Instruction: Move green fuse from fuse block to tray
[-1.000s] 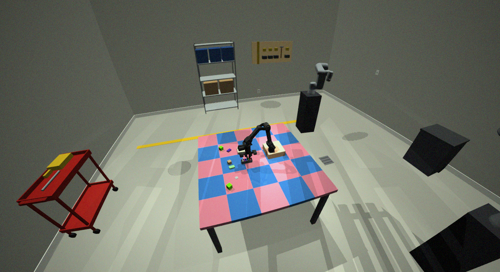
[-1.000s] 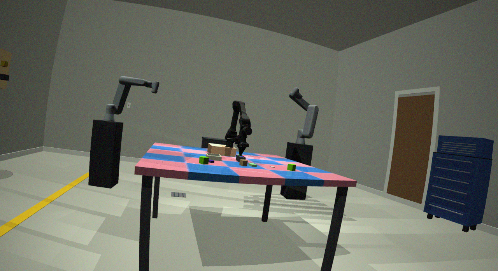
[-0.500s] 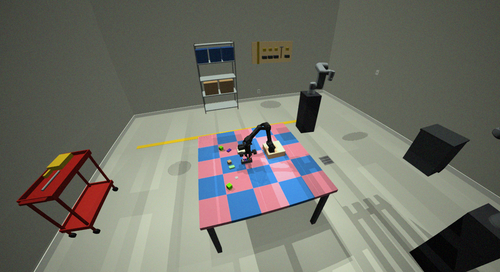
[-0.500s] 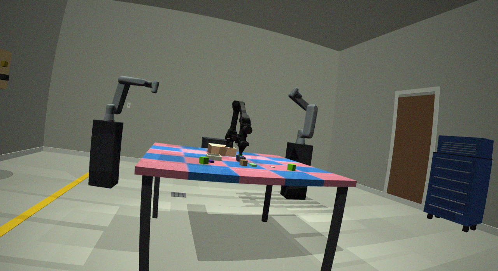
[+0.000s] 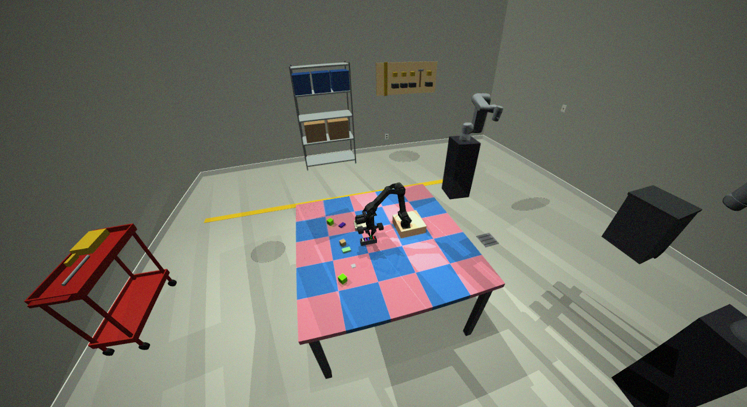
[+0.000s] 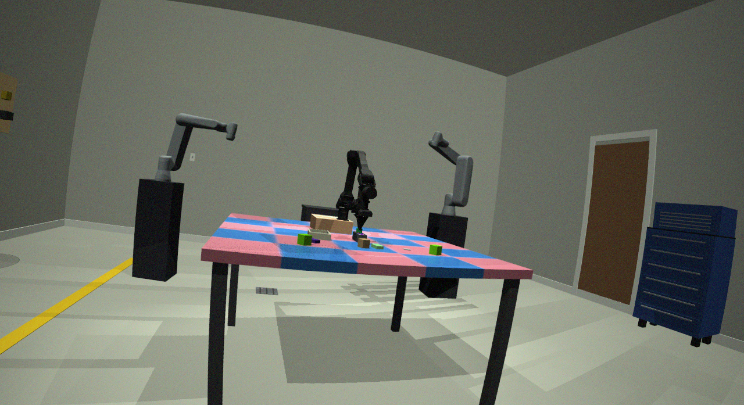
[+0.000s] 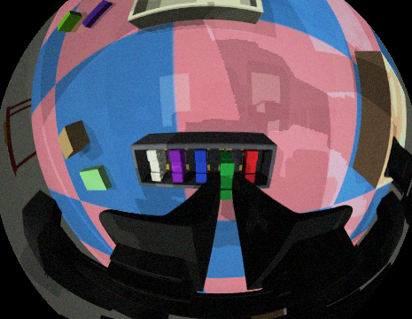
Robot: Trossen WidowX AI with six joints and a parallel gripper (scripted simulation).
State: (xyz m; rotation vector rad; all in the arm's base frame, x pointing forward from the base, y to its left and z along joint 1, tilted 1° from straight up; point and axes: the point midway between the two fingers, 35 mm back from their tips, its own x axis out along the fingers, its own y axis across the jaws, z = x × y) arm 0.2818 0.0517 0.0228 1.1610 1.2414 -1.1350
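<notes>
Now: the blue fuse 20 mm ahead of my gripper tip and 30 mm below it. Round my gripper tip: red fuse (20 mm behind, 30 mm below); grey tray (40 mm ahead, 200 mm to the right, 50 mm below); green fuse (10 mm below).
</notes>
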